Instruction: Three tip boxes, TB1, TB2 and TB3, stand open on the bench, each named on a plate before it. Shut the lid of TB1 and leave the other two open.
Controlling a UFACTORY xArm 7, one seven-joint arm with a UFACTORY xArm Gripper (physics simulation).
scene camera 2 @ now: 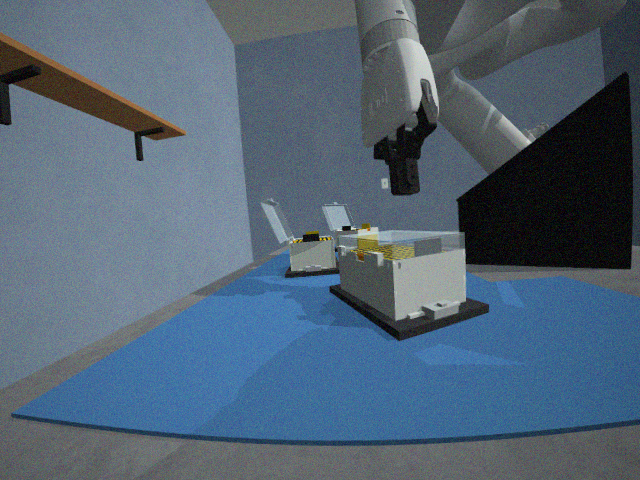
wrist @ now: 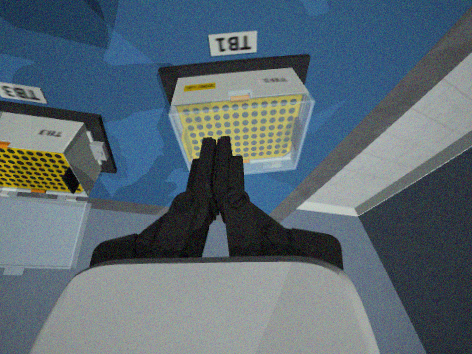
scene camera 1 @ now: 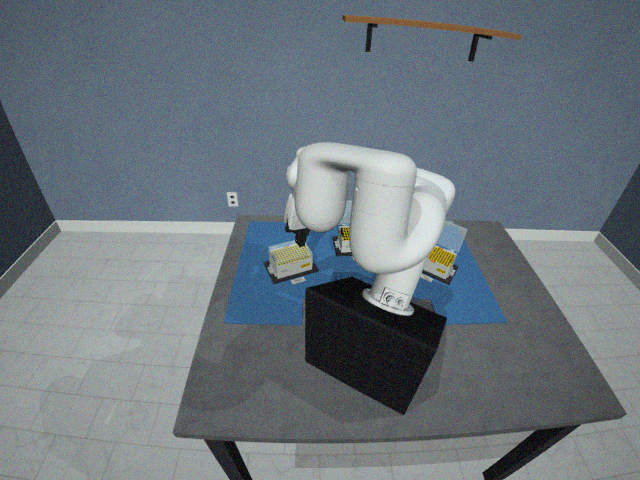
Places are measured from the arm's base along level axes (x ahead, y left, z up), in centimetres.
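Pixels of known places: gripper, between the fingertips: (scene camera 2: 405,194) (wrist: 220,153) (scene camera 1: 300,244); arm's base, origin of its link: (scene camera 2: 514,164) (scene camera 1: 387,303).
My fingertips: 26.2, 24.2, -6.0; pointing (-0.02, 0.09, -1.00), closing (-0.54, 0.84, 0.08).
Ahead of a thing's pixels: the offset from my fingertips to its top centre, as dx, dy, dz. "spot": to the spot under its first point. Level surfaces: height alone.
TB1 {+1.3, +3.0, -4.6} (scene camera 1: 292,268) (scene camera 2: 429,284) (wrist: 235,85) stands behind its name plate {spot: -3.5, +0.1, -12.2} (scene camera 1: 298,280) (wrist: 233,43). Its clear lid {spot: -0.6, +8.8, -4.7} (scene camera 2: 429,237) (wrist: 306,112) lies down level over the yellow tip rack. TB3 {+15.7, -18.0, -5.7} (scene camera 1: 346,246) (scene camera 2: 311,255) (wrist: 42,131) is the middle box; its lid {+23.4, -16.4, +3.0} (scene camera 2: 276,222) (wrist: 42,232) stands tilted back open. The third box, TB2 {+7.9, -44.6, -5.7} (scene camera 1: 439,268), has its lid {spot: +14.8, -49.7, -2.3} (scene camera 1: 449,235) (scene camera 2: 337,217) raised; its plate is too small to read, and TB1 partly hides it in scene camera 2. My gripper (scene camera 1: 300,243) (scene camera 2: 404,192) (wrist: 220,153) is shut and empty, pointing down above TB1's lid, apart from it.
The boxes stand on dark bases on a blue mat {dz -12.3} (scene camera 1: 263,310) (scene camera 2: 206,372) on the grey bench {dz -12.6} (scene camera 1: 289,392). The arm rises from a black pedestal (scene camera 1: 361,335) (scene camera 2: 568,206) and partly hides TB3 in scene camera 1. A wooden shelf (scene camera 1: 429,24) (scene camera 2: 93,93) is on the back wall.
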